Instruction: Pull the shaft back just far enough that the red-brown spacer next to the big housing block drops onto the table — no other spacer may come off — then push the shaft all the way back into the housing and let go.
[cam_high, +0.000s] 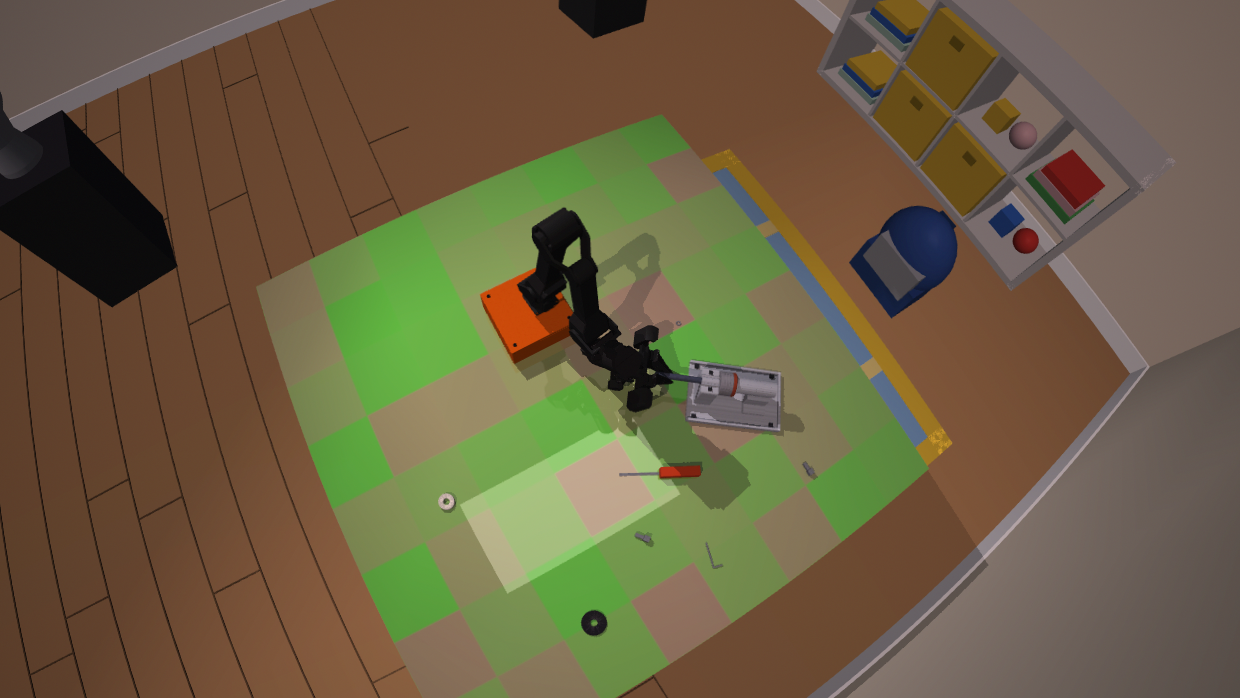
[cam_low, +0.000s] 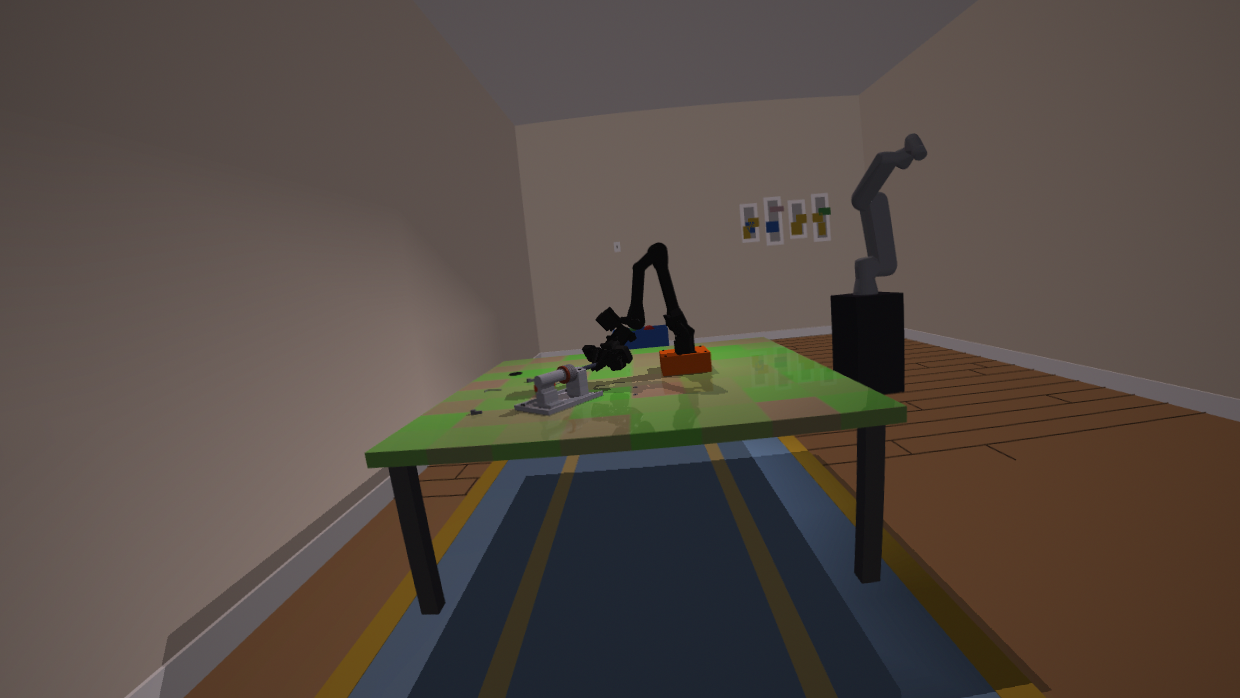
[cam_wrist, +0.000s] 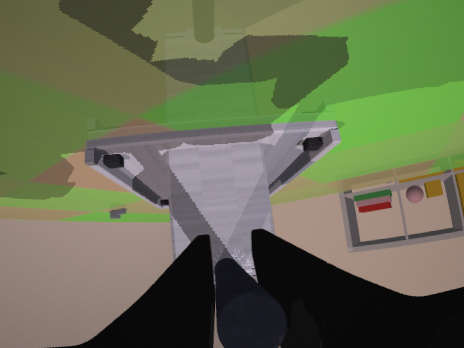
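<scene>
My gripper tip is 3 cm short of the dark shaft, 4 cm to the right of it and 2 cm below it. Also, from my gripper tip: red-brown spacer (9 cm ahead, 10 cm to the left, 2 cm above).
</scene>
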